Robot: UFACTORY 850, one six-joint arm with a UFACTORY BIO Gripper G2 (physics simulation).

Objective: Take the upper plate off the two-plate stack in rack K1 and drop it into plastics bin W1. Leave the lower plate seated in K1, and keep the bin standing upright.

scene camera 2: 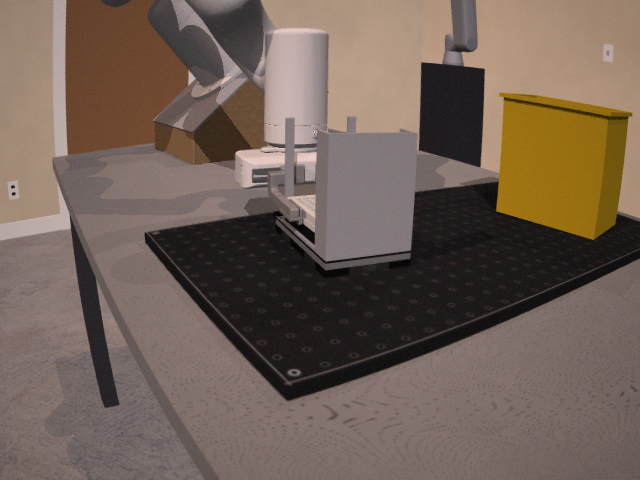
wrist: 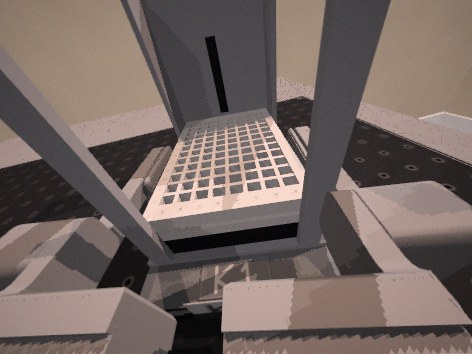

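Note:
The pale upper plate (scene camera 2: 306, 205) (wrist: 240, 201), with a grid of square wells, lies level and low inside the grey rack K1 (scene camera 2: 364, 196) (wrist: 245, 60), between its tall back wall and two front posts. My gripper (scene camera 2: 330, 202) (wrist: 229, 155) is shut on the upper plate, one finger pad at each long side. In the scene view the far finger is hidden behind the rack. The lower plate cannot be told apart; a dark gap shows under the pale front face in the wrist view. The yellow bin W1 (scene camera 2: 547, 165) stands upright at the right.
The rack stands on a black perforated board (scene camera 2: 248, 330) on a grey table (scene camera 2: 413, 413). The rack's posts (scene camera 2: 290, 155) (wrist: 340, 100) rise close to the gripper body. A wooden block (scene camera 2: 173, 142) under the arm base stands at the back left. A dark panel (scene camera 2: 451, 113) stands behind the table.

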